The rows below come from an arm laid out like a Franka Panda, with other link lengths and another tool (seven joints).
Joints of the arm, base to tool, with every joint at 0 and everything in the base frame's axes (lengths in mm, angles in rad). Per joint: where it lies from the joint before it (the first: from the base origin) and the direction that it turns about. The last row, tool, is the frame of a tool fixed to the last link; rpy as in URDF.
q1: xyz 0 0 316.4 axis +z
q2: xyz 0 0 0 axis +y
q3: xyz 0 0 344.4 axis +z
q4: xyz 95.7 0 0 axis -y
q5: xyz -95.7 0 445.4 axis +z
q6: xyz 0 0 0 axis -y
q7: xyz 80.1 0 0 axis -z
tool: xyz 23 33 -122.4 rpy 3.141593 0.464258 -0.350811
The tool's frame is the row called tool.
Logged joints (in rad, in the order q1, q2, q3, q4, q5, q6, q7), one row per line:
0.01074, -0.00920, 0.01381, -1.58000, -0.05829, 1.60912, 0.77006
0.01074, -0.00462, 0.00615, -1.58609, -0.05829, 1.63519, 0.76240
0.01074, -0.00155, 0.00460, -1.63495, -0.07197, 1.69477, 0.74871
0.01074, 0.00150, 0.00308, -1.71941, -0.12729, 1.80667, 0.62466
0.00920, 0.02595, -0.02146, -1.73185, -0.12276, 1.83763, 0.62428
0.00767, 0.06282, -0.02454, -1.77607, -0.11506, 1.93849, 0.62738
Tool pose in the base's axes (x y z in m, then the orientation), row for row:
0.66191, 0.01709, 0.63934, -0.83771, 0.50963, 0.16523, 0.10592
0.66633, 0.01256, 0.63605, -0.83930, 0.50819, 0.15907, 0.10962
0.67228, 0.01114, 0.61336, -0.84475, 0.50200, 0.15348, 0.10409
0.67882, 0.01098, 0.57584, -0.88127, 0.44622, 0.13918, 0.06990
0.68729, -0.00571, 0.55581, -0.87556, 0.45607, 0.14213, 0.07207
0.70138, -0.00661, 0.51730, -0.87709, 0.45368, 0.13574, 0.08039
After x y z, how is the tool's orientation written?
As a quaternion, x y z w.
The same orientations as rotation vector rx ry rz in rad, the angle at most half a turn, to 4 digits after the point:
-2.4678, 1.5013, 0.4868
-2.4672, 1.4939, 0.4676
-2.4912, 1.4804, 0.4526
-2.6518, 1.3427, 0.4188
-2.6312, 1.3706, 0.4271
-2.6228, 1.3566, 0.4059

